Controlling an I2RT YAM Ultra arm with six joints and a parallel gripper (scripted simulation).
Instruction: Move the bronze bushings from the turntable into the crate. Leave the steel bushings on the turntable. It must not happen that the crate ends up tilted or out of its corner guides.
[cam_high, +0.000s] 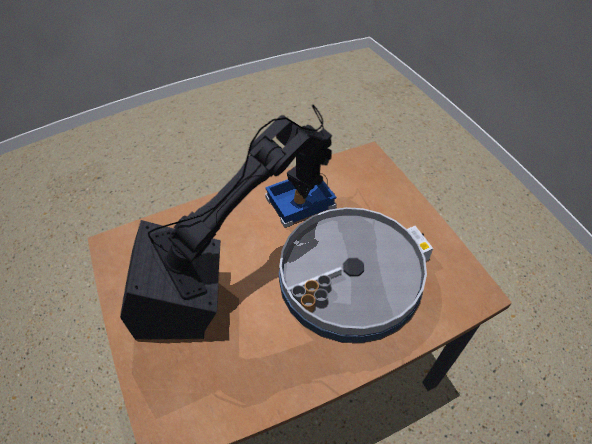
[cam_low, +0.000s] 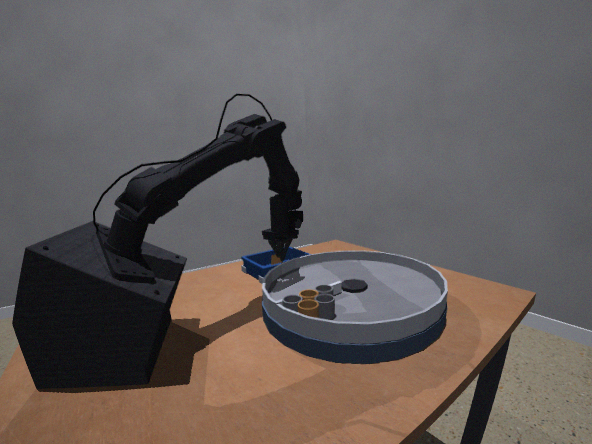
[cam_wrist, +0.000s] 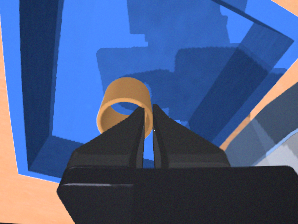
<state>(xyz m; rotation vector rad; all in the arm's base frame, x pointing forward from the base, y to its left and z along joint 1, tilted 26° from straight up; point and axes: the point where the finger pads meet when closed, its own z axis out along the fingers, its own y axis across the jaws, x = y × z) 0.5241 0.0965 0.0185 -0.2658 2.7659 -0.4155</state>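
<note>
The blue crate is 20 mm to the left of my hand and 20 mm below it. Also, from my hand: grey turntable: 80 mm behind, 320 mm to the right, 10 mm above.
</note>
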